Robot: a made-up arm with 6 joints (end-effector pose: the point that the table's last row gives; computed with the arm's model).
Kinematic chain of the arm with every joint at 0, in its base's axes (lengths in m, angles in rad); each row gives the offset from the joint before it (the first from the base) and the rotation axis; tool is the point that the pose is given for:
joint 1: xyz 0 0 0.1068 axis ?
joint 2: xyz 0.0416 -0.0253 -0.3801 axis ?
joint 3: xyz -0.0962 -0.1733 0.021 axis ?
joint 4: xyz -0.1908 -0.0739 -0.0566 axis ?
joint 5: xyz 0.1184 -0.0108 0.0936 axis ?
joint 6: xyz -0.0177 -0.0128 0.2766 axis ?
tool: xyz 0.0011 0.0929 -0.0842
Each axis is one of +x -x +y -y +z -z.
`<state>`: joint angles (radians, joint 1 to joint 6).
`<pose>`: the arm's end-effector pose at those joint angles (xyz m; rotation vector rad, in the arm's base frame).
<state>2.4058 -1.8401 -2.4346 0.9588 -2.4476 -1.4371</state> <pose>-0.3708 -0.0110 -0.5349 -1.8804 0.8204 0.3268</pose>
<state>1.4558 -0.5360 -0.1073 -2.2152 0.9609 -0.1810</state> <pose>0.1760 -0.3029 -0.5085 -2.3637 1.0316 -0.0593</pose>
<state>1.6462 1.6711 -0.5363 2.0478 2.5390 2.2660</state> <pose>-0.1221 0.2348 -0.7876 1.5705 0.6558 0.7642</pose>
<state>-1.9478 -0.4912 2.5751 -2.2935 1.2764 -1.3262</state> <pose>-0.0552 0.2940 -0.6571 -0.2601 0.7467 -0.7816</pose>
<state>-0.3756 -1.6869 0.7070 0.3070 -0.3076 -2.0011</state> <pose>0.3394 -0.5745 -0.0861 -2.7243 -1.2167 0.9504</pose>
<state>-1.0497 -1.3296 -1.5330 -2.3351 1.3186 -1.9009</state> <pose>-0.4520 0.2719 -0.2388 0.8877 -0.8969 1.4851</pose>
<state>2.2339 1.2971 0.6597 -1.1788 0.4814 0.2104</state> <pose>0.0606 0.1680 -0.2850 -0.1558 -0.9416 1.8140</pose>
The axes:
joint 1: +z
joint 2: -y
joint 3: +z
joint 4: -y
joint 5: -z
joint 6: -x

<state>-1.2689 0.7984 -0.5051 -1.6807 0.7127 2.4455</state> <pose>-0.3951 -0.2178 -0.3552 -0.6667 2.0763 0.1175</pose>
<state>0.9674 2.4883 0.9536 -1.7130 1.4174 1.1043</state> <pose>0.2442 -0.0063 -0.1667 -0.5564 -0.4502 -1.3385</pose>
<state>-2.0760 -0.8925 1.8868 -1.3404 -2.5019 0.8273</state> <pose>-0.0494 0.1107 -0.3142 1.1710 -1.4063 1.7951</pose>
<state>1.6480 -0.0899 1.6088 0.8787 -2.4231 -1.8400</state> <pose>0.6786 0.1768 0.0714 1.2422 -0.0040 -1.0544</pose>
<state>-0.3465 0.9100 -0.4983 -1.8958 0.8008 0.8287</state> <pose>0.0265 -0.3015 -0.5000 -0.3520 1.4751 -0.5678</pose>
